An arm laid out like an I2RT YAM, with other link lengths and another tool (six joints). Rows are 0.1 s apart.
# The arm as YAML. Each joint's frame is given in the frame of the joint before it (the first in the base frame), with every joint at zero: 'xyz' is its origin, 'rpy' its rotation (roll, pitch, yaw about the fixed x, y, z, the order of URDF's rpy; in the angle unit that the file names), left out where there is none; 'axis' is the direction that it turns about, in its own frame. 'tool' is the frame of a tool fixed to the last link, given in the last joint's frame.
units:
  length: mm
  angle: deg
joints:
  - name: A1
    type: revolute
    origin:
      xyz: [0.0, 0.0, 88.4]
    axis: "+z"
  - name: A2
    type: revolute
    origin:
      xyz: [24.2, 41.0, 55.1]
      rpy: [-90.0, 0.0, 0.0]
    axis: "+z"
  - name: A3
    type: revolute
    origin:
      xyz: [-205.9, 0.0, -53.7]
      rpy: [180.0, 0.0, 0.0]
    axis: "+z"
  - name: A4
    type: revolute
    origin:
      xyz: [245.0, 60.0, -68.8]
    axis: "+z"
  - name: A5
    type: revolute
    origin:
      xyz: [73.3, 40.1, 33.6]
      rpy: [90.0, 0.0, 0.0]
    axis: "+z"
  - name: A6
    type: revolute
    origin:
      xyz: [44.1, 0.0, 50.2]
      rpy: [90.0, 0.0, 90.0]
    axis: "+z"
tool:
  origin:
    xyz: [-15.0, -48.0, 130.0]
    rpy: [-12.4, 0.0, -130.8]
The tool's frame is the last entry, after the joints.
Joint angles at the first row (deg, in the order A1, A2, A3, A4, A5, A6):
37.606 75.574 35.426 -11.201 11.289 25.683
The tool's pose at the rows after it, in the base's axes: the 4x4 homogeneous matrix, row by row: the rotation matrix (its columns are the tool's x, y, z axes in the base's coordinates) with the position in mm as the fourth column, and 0 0 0 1 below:
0.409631 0.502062 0.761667 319.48; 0.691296 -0.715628 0.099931 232.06; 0.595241 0.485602 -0.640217 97.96; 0 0 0 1
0.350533 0.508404 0.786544 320.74; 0.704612 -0.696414 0.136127 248.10; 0.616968 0.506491 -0.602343 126.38; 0 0 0 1
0.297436 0.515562 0.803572 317.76; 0.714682 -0.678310 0.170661 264.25; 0.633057 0.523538 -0.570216 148.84; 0 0 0 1
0.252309 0.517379 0.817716 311.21; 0.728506 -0.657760 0.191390 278.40; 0.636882 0.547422 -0.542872 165.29; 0 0 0 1
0.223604 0.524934 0.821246 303.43; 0.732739 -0.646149 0.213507 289.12; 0.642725 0.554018 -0.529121 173.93; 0 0 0 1
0.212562 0.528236 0.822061 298.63; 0.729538 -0.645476 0.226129 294.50; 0.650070 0.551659 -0.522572 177.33; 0 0 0 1
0.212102 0.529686 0.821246 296.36; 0.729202 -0.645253 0.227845 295.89; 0.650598 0.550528 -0.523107 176.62; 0 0 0 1
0.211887 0.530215 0.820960 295.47; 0.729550 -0.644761 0.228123 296.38; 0.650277 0.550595 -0.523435 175.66; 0 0 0 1
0.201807 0.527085 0.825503 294.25; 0.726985 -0.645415 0.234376 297.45; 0.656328 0.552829 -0.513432 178.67; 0 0 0 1
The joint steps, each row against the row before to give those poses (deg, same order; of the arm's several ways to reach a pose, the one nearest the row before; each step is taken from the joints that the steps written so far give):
1.010 -1.754 3.938 -2.476 0.286 -1.765
1.725 -0.846 3.960 -2.165 0.623 -1.618
2.200 -0.286 3.244 -1.436 0.843 -1.017
2.713 -0.069 2.463 -1.226 1.869 -0.681
2.157 -0.177 1.127 -0.569 0.904 0.061
1.209 -0.189 0.204 0.046 0.429 0.493
0.507 -0.049 -0.171 0.031 0.269 0.350
0.200 0.016 -0.180 0.137 0.126 0.115
0.282 -0.488 -0.262 0.454 0.203 -0.187

